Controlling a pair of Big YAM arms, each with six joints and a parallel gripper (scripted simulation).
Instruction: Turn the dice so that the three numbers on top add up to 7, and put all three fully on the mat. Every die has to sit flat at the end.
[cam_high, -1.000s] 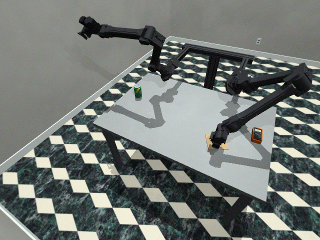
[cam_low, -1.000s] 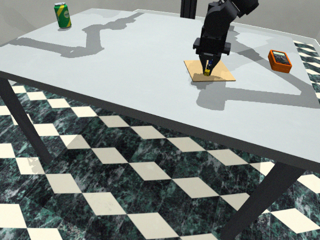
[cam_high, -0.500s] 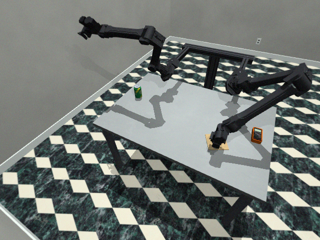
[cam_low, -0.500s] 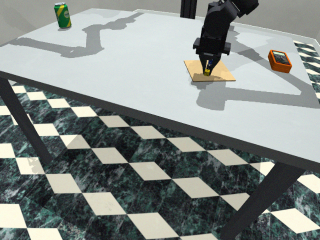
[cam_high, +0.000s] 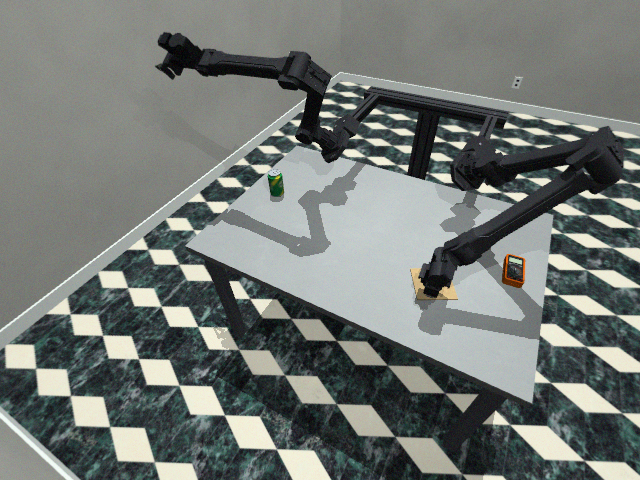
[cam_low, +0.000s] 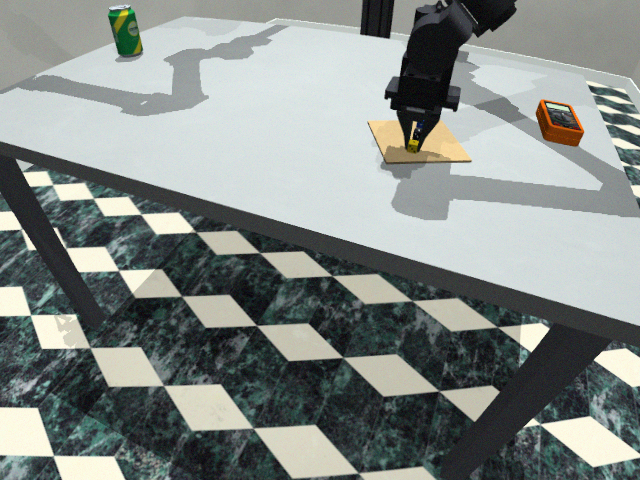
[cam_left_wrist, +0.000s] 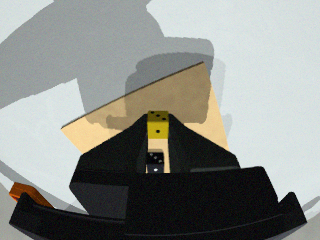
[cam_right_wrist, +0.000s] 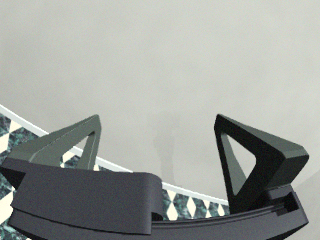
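Right now the yellow die is right at my left hand. From my left hand the other things lie so: tan mat 50 mm behind, 20 mm below; black die 50 mm behind, 10 mm below; blue die 100 mm behind, 10 mm to the left, 10 mm below.
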